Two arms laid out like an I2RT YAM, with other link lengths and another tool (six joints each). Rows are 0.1 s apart.
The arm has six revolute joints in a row. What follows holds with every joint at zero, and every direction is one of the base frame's. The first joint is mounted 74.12 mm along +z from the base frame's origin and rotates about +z. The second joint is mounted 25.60 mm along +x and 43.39 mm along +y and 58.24 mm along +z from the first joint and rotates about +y. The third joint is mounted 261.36 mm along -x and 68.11 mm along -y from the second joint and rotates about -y. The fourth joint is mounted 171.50 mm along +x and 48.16 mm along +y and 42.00 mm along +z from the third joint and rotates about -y. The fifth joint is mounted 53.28 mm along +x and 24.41 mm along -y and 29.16 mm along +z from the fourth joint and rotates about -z. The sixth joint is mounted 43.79 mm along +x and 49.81 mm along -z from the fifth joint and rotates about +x. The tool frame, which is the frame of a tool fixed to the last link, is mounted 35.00 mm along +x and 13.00 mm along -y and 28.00 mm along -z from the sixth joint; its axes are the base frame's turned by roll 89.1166, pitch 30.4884 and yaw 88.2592 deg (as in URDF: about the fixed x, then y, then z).
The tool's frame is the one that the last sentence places.
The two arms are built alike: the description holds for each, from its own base.
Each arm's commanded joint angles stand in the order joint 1, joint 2, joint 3, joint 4, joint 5, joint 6.
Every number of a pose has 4 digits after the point.
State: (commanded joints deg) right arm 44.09 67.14 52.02 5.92 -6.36 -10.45; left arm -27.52 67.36 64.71 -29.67 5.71 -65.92
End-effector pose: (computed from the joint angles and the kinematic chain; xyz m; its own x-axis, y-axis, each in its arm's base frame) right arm 0.1686 0.1494 0.3024 -0.6402 0.4286 -0.6375 -0.4180 0.5020 0.7572; left arm 0.1557 -0.1257 0.3218 -0.5124 0.1386 -0.8475 0.4780 0.8659 -0.1474
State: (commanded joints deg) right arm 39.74 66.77 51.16 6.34 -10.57 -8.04; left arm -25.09 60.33 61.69 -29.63 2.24 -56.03
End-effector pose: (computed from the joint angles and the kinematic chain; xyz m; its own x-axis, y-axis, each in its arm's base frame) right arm 0.1738 0.1406 0.2993 -0.6609 0.4563 -0.5958 -0.3814 0.4794 0.7904; left arm 0.1392 -0.1033 0.3211 -0.3801 0.2436 -0.8923 0.4800 0.8766 0.0348
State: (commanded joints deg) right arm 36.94 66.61 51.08 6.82 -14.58 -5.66; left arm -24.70 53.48 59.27 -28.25 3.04 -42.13
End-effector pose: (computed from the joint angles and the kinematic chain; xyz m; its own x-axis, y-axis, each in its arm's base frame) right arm 0.1761 0.1370 0.2999 -0.6853 0.4703 -0.5561 -0.3628 0.4417 0.8206; left arm 0.1173 -0.0909 0.3214 -0.1720 0.4056 -0.8977 0.5444 0.7987 0.2566
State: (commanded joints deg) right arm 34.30 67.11 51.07 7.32 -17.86 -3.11; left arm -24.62 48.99 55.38 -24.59 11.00 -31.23
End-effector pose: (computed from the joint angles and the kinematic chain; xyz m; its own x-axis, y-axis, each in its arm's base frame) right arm 0.1800 0.1342 0.2986 -0.7085 0.4856 -0.5120 -0.3312 0.4118 0.8489; left arm 0.0987 -0.0905 0.3152 0.0418 0.4866 -0.8726 0.6398 0.6578 0.3974
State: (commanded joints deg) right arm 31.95 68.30 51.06 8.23 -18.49 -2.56; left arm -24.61 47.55 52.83 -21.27 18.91 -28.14
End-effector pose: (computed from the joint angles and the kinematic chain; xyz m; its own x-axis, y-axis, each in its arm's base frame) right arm 0.1884 0.1299 0.2963 -0.6992 0.5102 -0.5009 -0.3074 0.4180 0.8549; left arm 0.0888 -0.0955 0.3121 0.1566 0.4603 -0.8739 0.7086 0.5640 0.4240
